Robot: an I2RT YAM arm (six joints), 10 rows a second.
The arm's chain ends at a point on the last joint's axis. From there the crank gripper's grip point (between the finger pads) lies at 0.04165 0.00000 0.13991 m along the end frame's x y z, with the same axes.
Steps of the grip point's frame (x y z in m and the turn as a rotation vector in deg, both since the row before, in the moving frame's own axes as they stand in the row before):
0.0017, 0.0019, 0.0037, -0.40, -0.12, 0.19
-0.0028, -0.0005, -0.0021, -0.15, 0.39, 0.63
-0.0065, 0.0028, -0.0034, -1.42, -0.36, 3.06
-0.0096, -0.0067, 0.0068, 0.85, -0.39, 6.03
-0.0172, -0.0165, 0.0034, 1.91, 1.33, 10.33
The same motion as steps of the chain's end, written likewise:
0.0020, 0.0008, 0.0036, -0.40, -0.12, 0.19
-0.0037, -0.0013, -0.0018, -0.15, 0.39, 0.63
-0.0055, -0.0029, -0.0036, -1.42, -0.36, 3.06
-0.0085, -0.0090, 0.0065, 0.85, -0.39, 6.03
-0.0202, -0.0196, 0.0044, 1.91, 1.33, 10.33

